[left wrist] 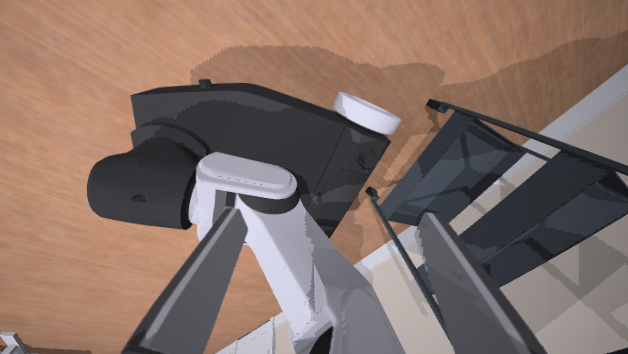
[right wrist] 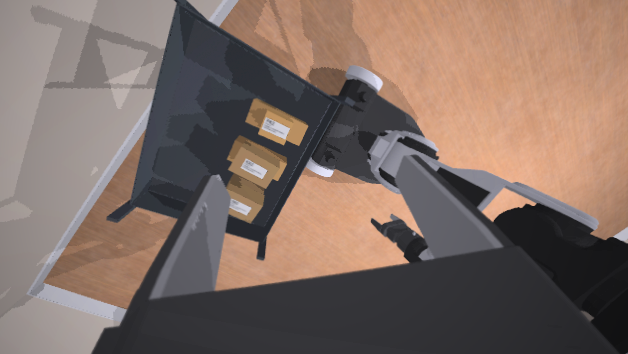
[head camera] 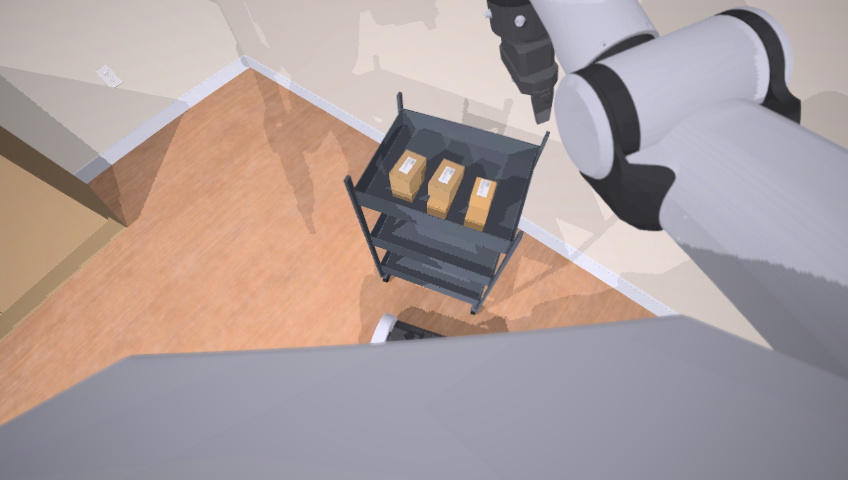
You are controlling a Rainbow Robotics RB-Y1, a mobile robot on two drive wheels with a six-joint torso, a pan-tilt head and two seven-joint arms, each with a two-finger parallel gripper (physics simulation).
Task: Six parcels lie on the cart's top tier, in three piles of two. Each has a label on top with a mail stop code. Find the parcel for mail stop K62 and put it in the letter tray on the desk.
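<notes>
The cart stands by the wall; its top tier holds three piles. In the head view, the right pile's top parcel, the middle one and the left one carry white labels, too small to read surely. Lower parcels are mostly covered. A right finger partly hides the left pile in the right wrist view. My right gripper is open and empty, above and beyond the cart's far right. My left gripper is open and empty, beside the cart. Desk and letter tray do not show.
My dark wheeled base stands close to the cart's near side. A tan piece of furniture stands at the far left of the head view. Walls with a white baseboard meet in a corner behind the cart.
</notes>
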